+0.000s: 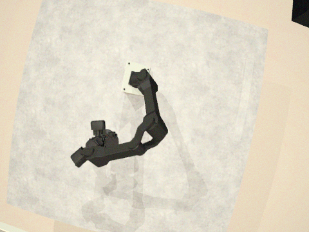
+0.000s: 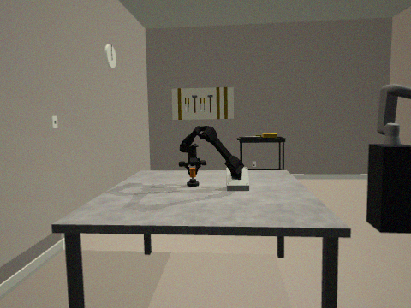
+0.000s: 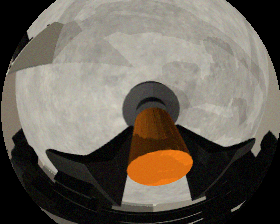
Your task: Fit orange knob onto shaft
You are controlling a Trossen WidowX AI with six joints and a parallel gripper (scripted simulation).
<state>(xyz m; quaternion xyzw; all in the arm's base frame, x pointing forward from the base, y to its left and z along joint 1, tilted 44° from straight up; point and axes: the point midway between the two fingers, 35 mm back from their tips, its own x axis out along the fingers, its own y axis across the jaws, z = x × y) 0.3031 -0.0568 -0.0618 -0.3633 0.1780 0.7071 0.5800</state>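
Right now the round dark pedestal is 40 mm below my gripper tip. Round my gripper tip: orange knob: 30 mm above.
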